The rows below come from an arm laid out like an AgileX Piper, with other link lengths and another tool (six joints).
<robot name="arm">
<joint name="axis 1" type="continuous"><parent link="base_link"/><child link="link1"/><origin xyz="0.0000 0.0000 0.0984" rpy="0.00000 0.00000 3.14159"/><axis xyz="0 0 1"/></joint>
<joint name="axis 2" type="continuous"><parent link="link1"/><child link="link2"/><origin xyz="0.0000 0.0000 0.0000" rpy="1.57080 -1.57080 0.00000"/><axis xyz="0 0 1"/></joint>
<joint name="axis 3" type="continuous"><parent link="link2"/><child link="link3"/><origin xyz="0.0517 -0.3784 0.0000"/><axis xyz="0 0 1"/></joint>
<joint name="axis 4" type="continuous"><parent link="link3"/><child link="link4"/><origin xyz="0.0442 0.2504 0.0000" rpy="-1.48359 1.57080 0.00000"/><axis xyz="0 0 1"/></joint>
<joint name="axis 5" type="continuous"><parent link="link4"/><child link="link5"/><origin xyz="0.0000 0.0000 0.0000" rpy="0.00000 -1.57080 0.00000"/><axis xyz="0 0 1"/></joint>
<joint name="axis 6" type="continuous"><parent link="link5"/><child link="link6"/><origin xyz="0.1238 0.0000 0.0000" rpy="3.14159 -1.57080 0.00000"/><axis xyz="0 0 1"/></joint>
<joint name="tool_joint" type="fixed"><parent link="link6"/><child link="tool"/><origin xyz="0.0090 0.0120 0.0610" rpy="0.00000 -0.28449 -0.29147"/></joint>
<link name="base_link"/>
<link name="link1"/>
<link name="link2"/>
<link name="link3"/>
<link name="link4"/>
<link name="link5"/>
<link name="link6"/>
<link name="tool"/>
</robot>
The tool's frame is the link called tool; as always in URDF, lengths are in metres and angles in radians. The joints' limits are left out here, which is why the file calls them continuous.
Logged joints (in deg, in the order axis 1, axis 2, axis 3, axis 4, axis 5, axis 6), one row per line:
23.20 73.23 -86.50 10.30 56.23 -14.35
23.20 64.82 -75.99 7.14 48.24 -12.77
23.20 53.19 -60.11 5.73 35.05 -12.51
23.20 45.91 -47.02 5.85 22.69 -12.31
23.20 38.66 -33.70 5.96 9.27 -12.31
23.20 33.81 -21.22 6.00 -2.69 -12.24
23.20 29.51 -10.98 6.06 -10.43 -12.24
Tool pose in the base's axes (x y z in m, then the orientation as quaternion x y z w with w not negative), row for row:
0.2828 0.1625 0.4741 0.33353 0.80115 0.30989 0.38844
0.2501 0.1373 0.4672 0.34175 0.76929 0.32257 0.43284
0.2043 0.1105 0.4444 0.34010 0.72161 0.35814 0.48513
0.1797 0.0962 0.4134 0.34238 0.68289 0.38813 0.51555
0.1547 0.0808 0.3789 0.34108 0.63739 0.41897 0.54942
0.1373 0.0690 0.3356 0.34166 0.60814 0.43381 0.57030
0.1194 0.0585 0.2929 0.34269 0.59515 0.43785 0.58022
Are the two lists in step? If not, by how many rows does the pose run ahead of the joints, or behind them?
They are in step.
